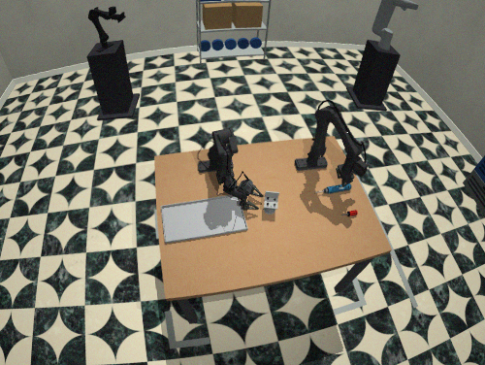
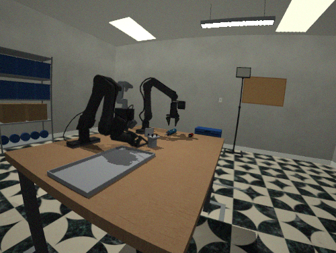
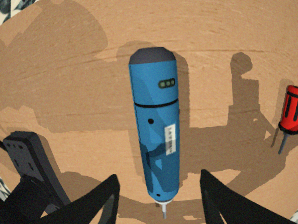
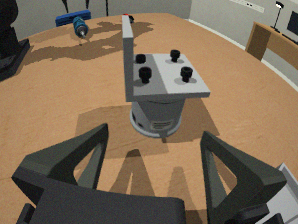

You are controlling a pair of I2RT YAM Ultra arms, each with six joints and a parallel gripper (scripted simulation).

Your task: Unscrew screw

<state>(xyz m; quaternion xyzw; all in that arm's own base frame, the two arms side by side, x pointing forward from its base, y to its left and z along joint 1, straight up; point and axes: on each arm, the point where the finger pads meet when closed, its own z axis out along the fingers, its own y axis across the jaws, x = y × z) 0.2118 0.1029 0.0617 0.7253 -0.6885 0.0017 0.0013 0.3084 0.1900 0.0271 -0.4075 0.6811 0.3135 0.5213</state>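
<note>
Now: right hand 20 mm short of the grey l-shaped bracket, 50 mm to the right of it and 30 mm below it. The rest, counted from my right hand: red-handled screwdriver: 90 mm ahead, 500 mm to the left, 20 mm below; then screw: 10 mm ahead, 70 mm to the left, 30 mm above; then grey tray: 70 mm ahead, 300 mm to the right, 30 mm below.
</note>
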